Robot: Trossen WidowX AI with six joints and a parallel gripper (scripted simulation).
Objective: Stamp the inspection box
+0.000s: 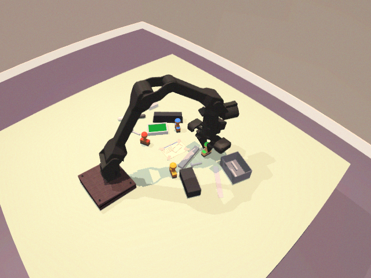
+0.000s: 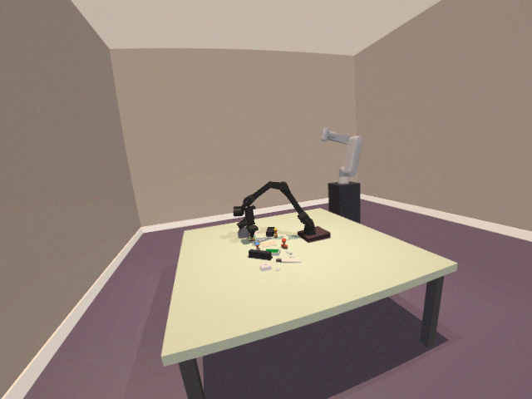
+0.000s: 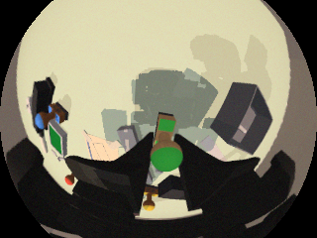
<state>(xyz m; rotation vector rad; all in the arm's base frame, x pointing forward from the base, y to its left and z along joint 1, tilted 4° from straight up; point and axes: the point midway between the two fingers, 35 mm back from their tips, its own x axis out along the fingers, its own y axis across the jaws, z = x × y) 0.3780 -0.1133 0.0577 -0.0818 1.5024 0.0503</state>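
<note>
My gripper tip is now 240 mm to the right of the green ink pad, 80 mm past it and 20 mm above it. From my gripper tip the other things lie so: grey bar 70 mm behind, 30 mm to the left, 20 mm below; then card 100 mm to the left, 90 mm behind, 30 mm below; then green-knobbed PASS stamp right at my gripper tip.
</note>
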